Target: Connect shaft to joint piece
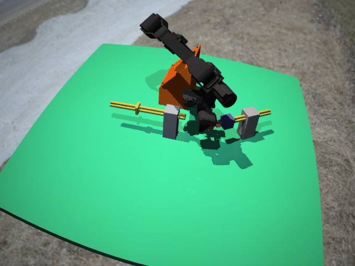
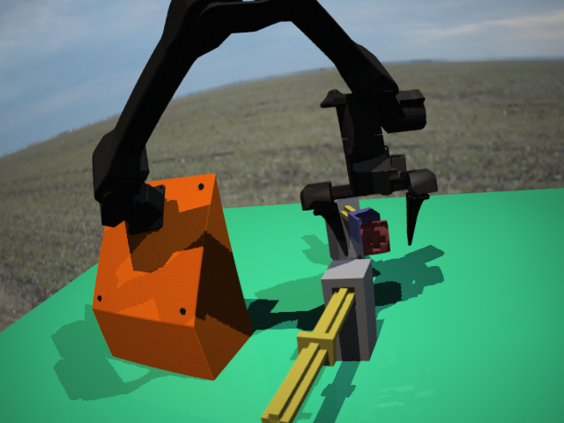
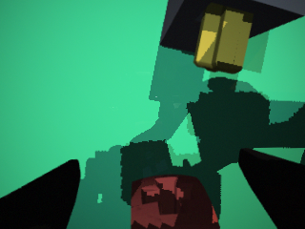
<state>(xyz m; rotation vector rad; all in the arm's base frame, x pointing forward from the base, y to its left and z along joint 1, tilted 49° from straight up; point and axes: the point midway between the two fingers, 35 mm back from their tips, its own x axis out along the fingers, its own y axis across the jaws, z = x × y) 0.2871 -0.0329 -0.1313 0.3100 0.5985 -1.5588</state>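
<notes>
Right now my gripper tip is 10 mm past the red joint piece and 40 mm to the right of it.
</notes>
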